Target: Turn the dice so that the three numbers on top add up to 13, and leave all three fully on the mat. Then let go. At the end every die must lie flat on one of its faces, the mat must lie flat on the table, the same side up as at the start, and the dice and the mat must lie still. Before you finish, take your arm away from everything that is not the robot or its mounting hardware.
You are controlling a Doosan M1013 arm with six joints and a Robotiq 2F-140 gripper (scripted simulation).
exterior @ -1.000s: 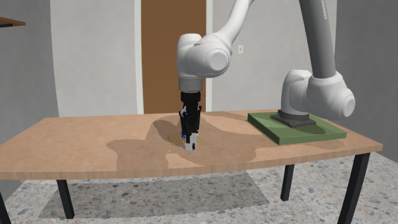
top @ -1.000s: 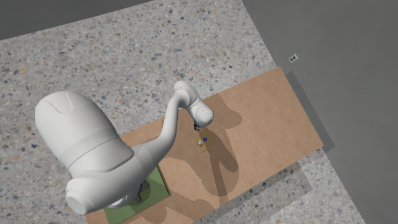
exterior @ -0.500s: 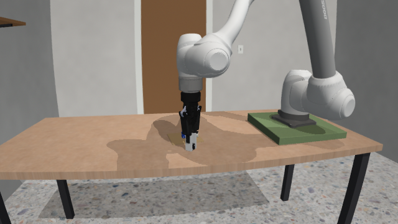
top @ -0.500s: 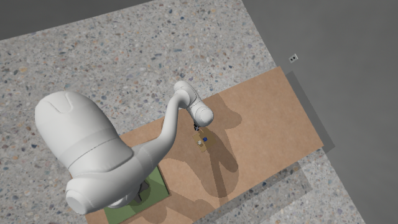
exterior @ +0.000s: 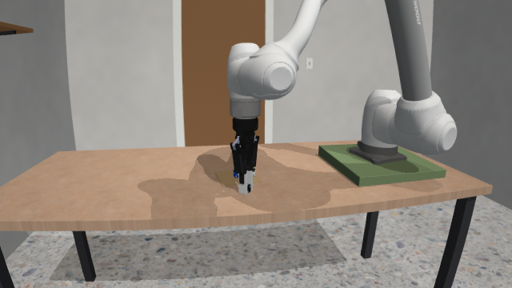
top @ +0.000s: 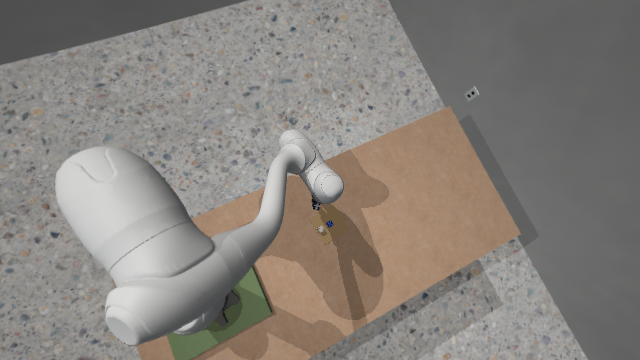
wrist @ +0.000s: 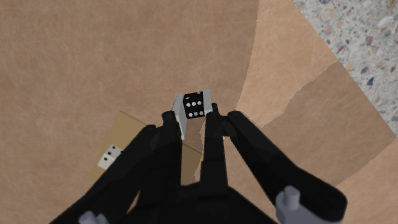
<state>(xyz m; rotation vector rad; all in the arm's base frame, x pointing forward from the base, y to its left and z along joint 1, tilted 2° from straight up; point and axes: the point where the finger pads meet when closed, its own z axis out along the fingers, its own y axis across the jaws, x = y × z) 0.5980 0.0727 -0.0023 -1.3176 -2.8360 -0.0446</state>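
My hand is 140 mm to the left of the blue die, 20 mm above it and 10 mm past it. Also, from my hand: white die 130 mm to the right, 60 mm behind, 20 mm below; then tan mat 140 mm to the right, 30 mm below, 10 mm behind; then black die 20 mm below.
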